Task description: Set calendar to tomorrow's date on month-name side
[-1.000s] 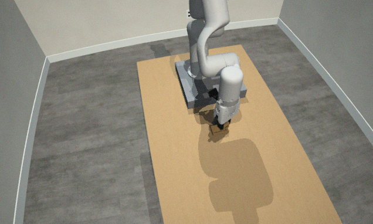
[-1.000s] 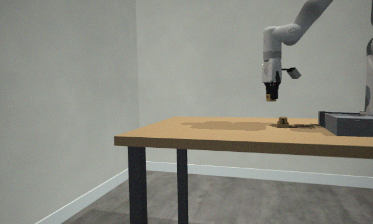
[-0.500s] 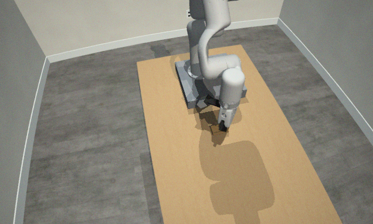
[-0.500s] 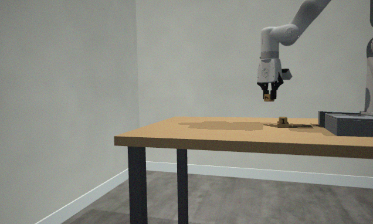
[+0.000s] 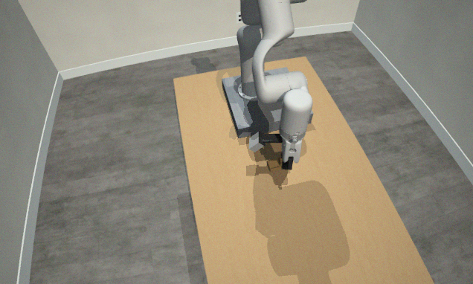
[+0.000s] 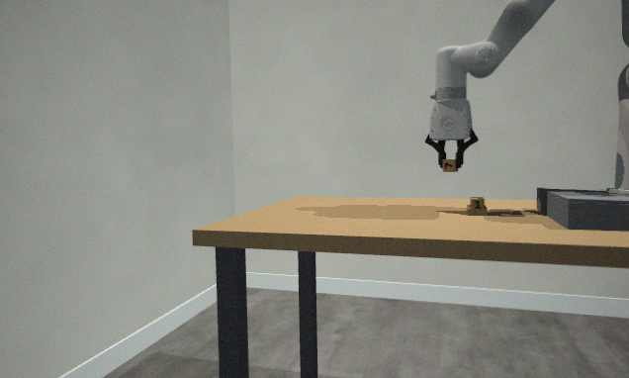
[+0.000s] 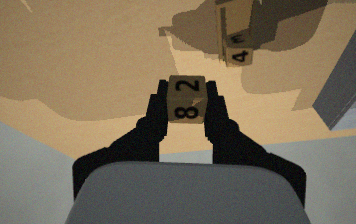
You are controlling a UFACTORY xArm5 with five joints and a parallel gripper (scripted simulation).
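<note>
The wooden tray is 60 mm behind my hand, 10 mm to the left of it and 130 mm below it. Also, from my hand: wooden cube: 10 mm below.
</note>
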